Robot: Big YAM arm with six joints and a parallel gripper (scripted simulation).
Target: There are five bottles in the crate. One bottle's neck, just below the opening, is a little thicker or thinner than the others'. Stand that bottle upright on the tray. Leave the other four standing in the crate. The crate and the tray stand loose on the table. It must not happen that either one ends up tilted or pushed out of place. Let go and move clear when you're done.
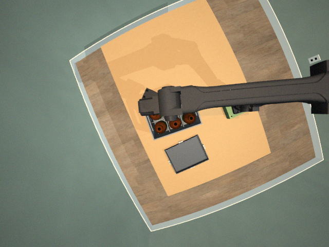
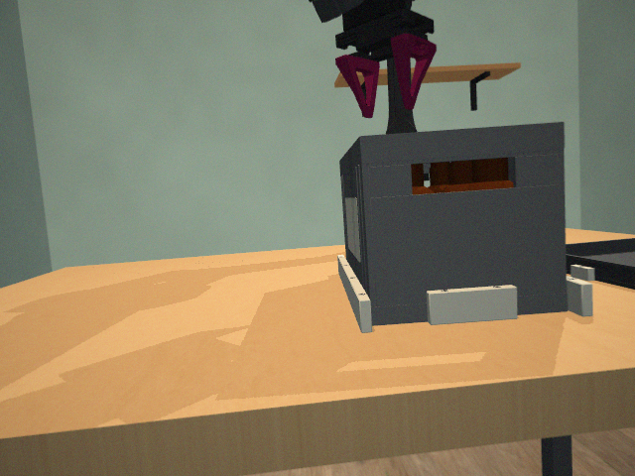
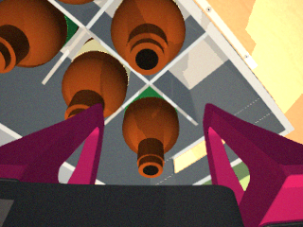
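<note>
The dark grey crate lies 14 cm below my hand, 4 cm to the left of it and 1 cm ahead of it. From my hand the other things lie so: grey tray 33 cm to the left, 21 cm below, 1 cm behind.
</note>
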